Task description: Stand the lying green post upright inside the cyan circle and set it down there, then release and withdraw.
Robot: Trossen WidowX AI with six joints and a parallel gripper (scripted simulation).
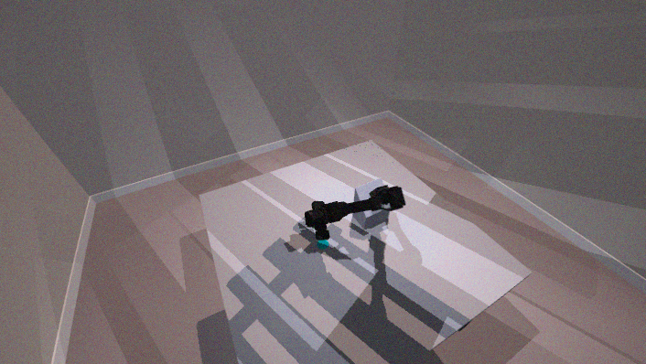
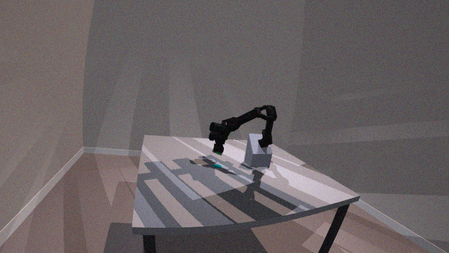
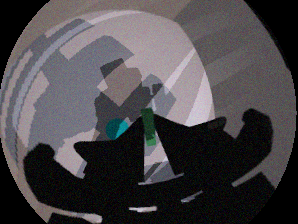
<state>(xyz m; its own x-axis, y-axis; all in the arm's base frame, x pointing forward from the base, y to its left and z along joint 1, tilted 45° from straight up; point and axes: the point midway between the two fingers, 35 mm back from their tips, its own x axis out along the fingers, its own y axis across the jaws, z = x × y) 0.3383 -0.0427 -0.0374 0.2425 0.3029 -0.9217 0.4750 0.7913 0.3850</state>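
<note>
Now: gripper tip 6 cm to the right of the cyan circle and 9 cm above it. Round my gripper tip: green post 2 cm behind, 1 cm to the left, 1 cm below.
</note>
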